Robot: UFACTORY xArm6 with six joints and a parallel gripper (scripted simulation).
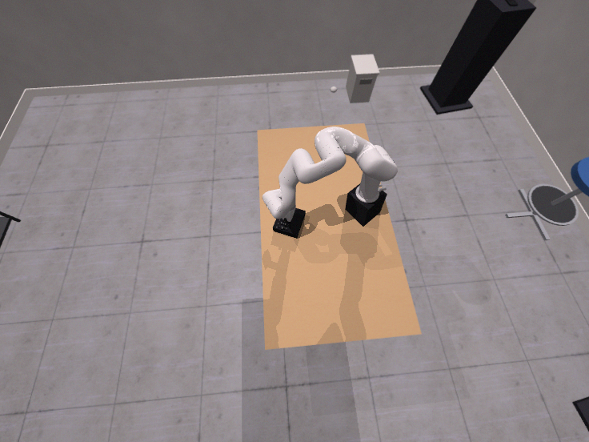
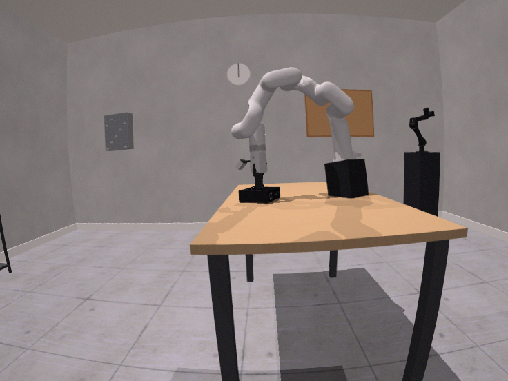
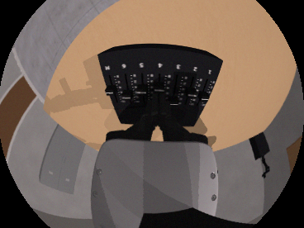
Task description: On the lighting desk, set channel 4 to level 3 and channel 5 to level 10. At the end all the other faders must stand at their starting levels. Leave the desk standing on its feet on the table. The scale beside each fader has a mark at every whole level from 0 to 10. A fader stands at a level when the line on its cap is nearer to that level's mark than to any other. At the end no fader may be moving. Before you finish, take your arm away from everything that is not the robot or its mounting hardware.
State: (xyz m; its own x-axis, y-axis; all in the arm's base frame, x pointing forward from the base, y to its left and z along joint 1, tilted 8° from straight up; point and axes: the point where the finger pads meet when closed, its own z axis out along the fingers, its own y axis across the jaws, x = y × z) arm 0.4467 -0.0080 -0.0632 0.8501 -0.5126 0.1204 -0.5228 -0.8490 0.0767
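The fader cap lies 20 mm ahead of my hand, 10 mm to the right of it and 10 mm below it.
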